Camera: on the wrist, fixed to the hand. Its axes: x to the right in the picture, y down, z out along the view.
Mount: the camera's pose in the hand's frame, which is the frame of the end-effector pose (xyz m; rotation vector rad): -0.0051 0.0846 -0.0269 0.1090 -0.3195 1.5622
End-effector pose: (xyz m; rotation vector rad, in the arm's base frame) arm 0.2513 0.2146 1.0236 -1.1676 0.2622 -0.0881
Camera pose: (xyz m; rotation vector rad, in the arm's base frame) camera 0.2340 0.2248 0.9370 -0.5960 0.7969 1.4136
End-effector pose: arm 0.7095 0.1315 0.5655 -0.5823 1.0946 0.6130
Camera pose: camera 0.6312 0.1707 0.5501 0.6116 1.1093 1.8773
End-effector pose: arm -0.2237 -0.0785 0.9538 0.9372 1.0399 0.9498
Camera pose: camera -0.2655 -0.0533 1.0281 1.9541 -0.1224 1.8751
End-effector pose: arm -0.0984 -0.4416 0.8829 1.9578 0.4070 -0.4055
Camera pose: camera -0.0617 -0.4509 0.9634 1.6940 -1.3186 0.3016
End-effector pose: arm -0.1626 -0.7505 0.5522 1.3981 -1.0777 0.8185
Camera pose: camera -0.2407 -0.7187 0.5804 0.5186 -2.4267 1.7437
